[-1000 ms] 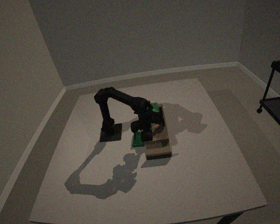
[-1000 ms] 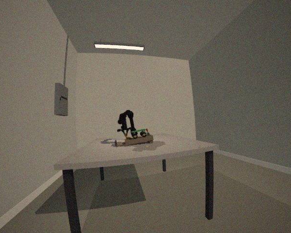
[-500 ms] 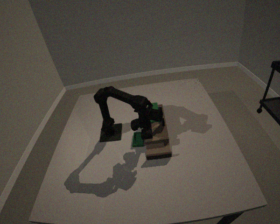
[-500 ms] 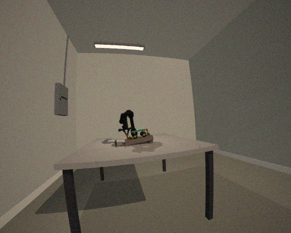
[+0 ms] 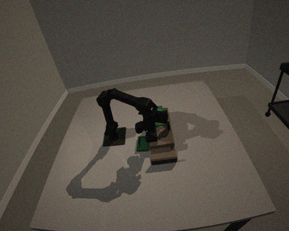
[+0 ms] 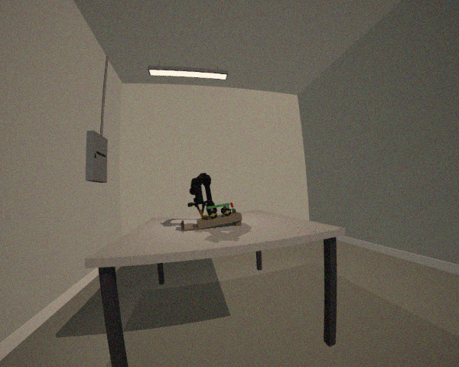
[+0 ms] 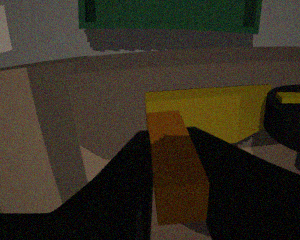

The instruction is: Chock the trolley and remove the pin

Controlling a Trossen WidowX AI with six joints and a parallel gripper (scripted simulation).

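My gripper tip is now 20 mm to the right of the yellow chock and 10 mm above it. From my gripper tip the other things lie so: green-topped trolley 120 mm to the left, 60 mm ahead, 20 mm above; then wooden ramp 120 mm to the left, 60 mm ahead, 50 mm below; then green tray 100 mm below, 70 mm behind, 30 mm to the left.
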